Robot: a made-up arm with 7 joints.
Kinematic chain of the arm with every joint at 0, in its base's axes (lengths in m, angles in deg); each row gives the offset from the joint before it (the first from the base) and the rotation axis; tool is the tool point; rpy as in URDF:
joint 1: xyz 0 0 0.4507 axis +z
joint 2: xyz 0 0 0 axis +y
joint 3: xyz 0 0 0.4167 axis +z
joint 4: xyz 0.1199 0 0 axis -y
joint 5: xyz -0.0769 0 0.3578 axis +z
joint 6: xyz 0 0 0 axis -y
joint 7: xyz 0.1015 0 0 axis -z
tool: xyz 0 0 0 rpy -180 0 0
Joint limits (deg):
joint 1: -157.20..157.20
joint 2: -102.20..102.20
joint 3: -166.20..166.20
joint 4: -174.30..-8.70
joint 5: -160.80..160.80
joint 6: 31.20..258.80
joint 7: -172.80..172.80
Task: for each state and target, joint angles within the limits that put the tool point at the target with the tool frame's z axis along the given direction. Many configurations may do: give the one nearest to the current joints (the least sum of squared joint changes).
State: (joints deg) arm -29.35 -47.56 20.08 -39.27 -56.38 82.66 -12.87
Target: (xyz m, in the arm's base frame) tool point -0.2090 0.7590 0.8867 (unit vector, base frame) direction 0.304 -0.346 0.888
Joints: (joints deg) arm -60.38 -70.88 46.47 -28.12 -42.01 103.47 -12.87
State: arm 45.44 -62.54 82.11 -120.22 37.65 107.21 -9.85
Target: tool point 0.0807 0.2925 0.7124 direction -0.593 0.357 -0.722
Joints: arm 27.73 -44.15 35.32 -153.35 68.20 96.59 -9.85
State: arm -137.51 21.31 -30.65 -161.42 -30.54 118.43 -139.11
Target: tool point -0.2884 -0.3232 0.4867 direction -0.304 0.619 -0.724
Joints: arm -122.10 6.32 -16.84 -152.21 -55.50 128.74 -139.11
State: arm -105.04 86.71 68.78 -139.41 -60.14 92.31 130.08
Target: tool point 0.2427 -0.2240 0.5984 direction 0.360 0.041 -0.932
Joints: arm -129.09 90.43 111.01 -158.77 -79.26 101.50 130.08
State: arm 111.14 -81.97 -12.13 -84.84 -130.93 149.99 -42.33
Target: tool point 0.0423 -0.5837 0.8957 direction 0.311 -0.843 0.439
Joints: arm 88.92 -99.55 -8.52 -79.49 -159.21 137.80 -42.33
